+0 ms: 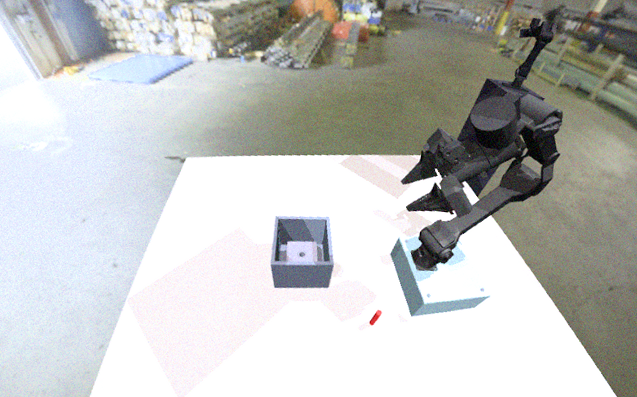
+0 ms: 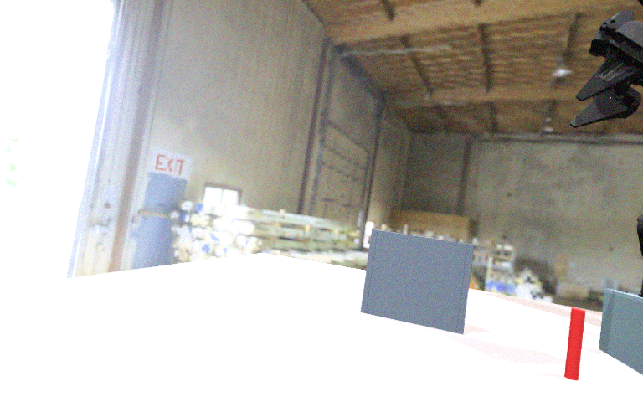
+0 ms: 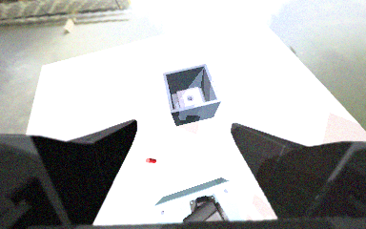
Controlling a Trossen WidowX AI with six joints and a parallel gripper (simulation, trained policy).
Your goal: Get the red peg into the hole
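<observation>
Now: gripper tip 10 mm short of the red peg, 130 mm to the right of it and 320 mm above it.
</observation>
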